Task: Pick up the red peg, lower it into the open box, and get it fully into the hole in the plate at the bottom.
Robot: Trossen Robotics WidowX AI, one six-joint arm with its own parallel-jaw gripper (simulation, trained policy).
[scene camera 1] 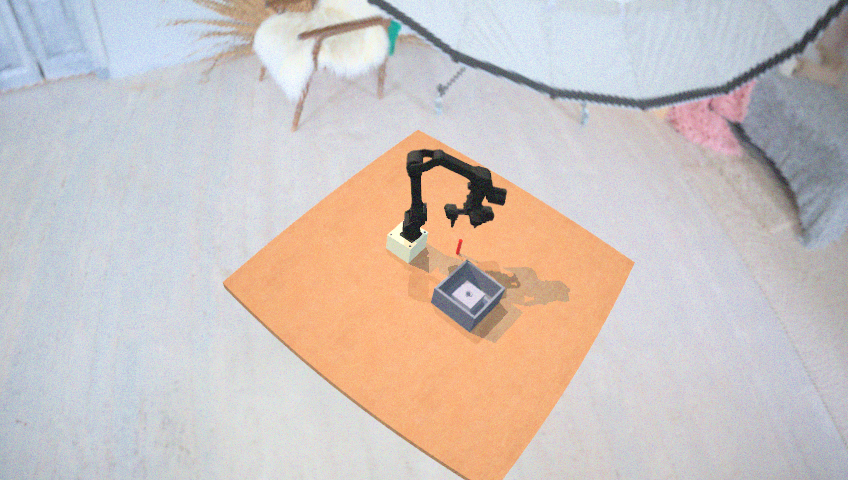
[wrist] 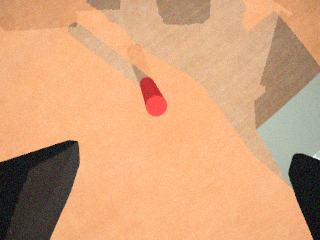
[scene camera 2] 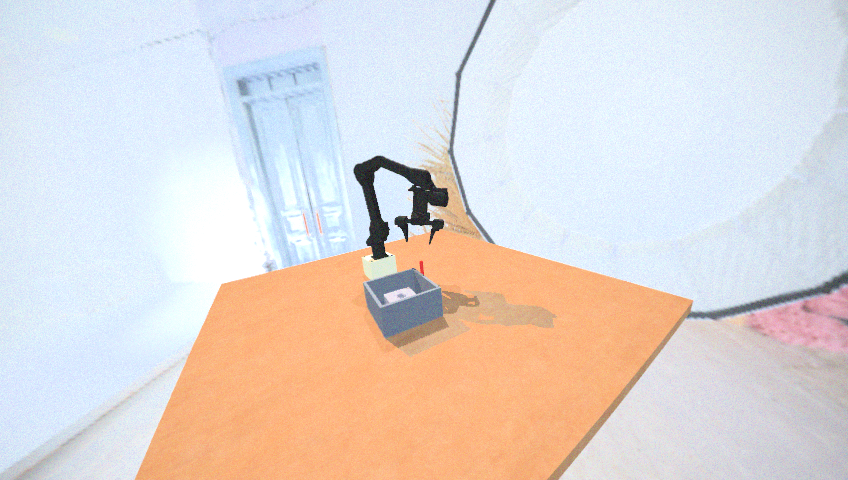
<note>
I see my gripper (scene camera 1: 462, 227) and a red peg (wrist: 154, 100).
My gripper also shows in the wrist view (wrist: 190, 160) and in scene camera 2 (scene camera 2: 418, 243).
</note>
